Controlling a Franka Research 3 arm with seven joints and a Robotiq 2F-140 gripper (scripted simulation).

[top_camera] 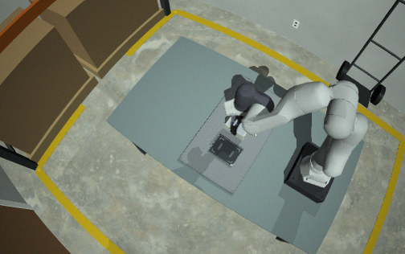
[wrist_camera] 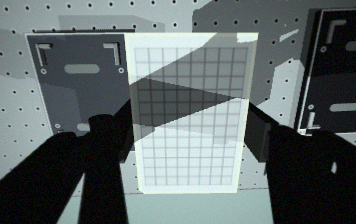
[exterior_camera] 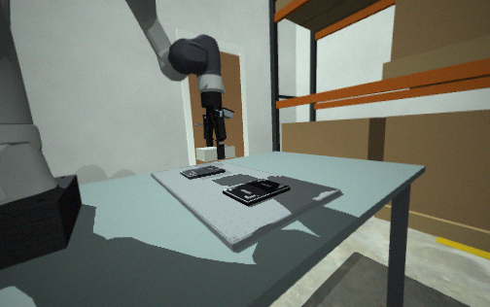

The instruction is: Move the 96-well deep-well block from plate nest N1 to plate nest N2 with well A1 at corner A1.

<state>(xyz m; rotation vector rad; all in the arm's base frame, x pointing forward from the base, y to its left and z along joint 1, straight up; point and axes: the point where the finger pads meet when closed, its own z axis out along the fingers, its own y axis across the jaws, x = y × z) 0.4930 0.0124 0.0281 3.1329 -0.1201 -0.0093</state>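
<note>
Right now my hand is 22 cm to the left of the black plate nest N2 and 10 cm above it. From my hand the other things lie so: plate nest N1 (13 cm to the left, 10 cm below); then white 96-well deep-well block (1 cm below).
</note>
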